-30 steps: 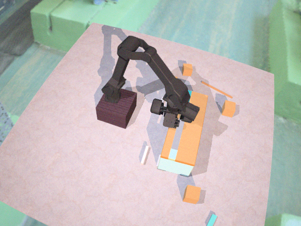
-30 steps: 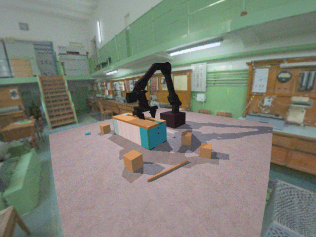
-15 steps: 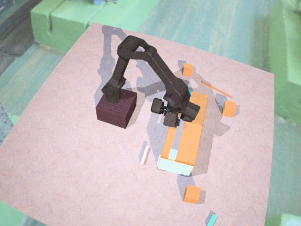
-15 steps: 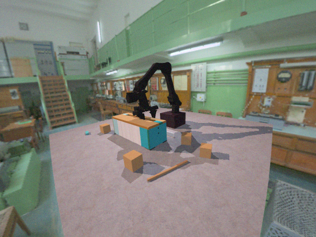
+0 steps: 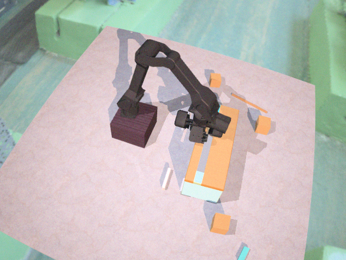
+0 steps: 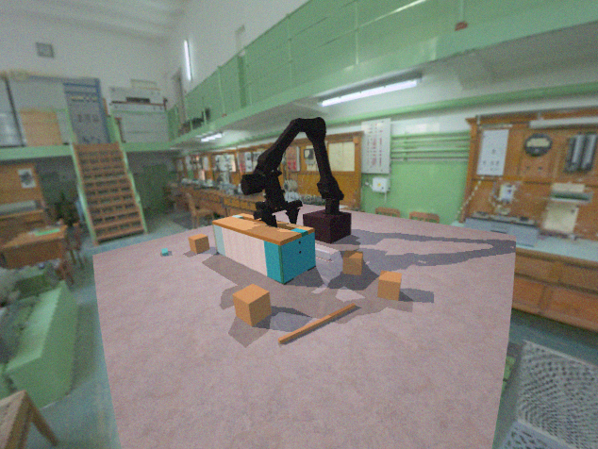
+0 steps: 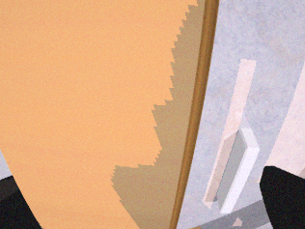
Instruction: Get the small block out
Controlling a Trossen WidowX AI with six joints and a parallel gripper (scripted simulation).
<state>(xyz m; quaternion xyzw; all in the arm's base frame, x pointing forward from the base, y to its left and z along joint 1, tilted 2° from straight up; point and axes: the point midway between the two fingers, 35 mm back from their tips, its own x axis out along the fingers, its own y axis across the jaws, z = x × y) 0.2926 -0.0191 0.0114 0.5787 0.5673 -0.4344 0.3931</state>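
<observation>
The pale orange block is 60 mm ahead of my gripper tip and 20 mm to the left of it. Round my gripper tip: thin orange stick 220 mm ahead, 300 mm to the left, 90 mm below; teal piece 270 mm ahead, 440 mm to the right, 80 mm below; long box 30 mm ahead, 60 mm to the right, 30 mm below.
</observation>
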